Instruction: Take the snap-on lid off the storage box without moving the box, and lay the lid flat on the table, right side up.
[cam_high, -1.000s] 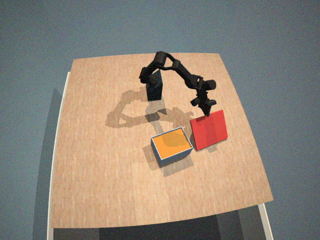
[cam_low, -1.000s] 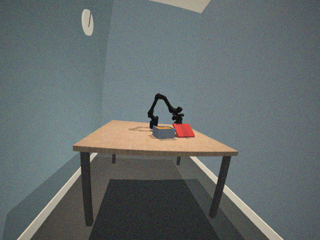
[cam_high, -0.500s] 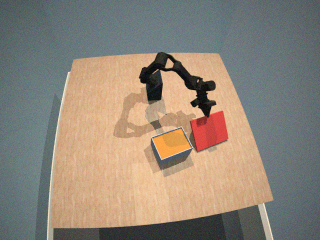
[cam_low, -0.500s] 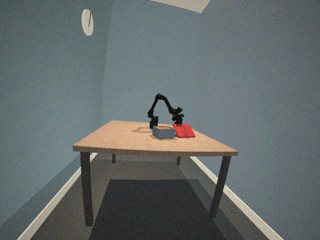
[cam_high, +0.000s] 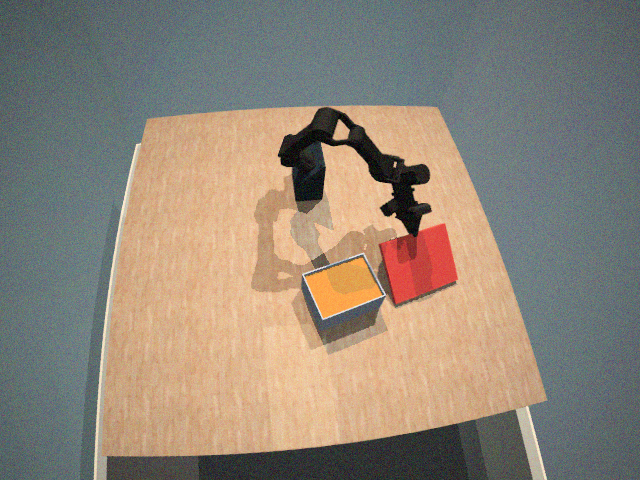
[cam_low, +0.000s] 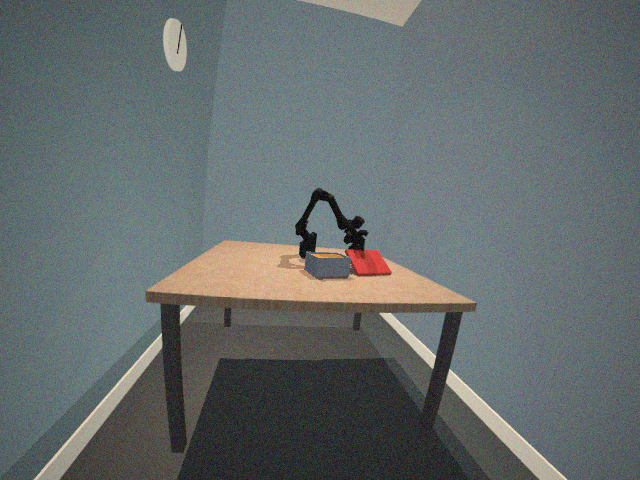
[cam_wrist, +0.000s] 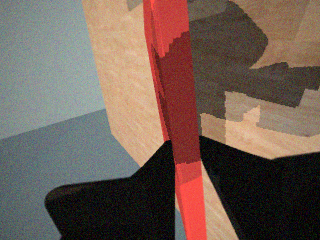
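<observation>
Now: gripper tip 7 cm short of the red lid, 4 cm above it and 2 cm to the right of it. The rest, counted from my gripper tip: grey-blue storage box 24 cm to the right, 14 cm ahead, 5 cm below.
</observation>
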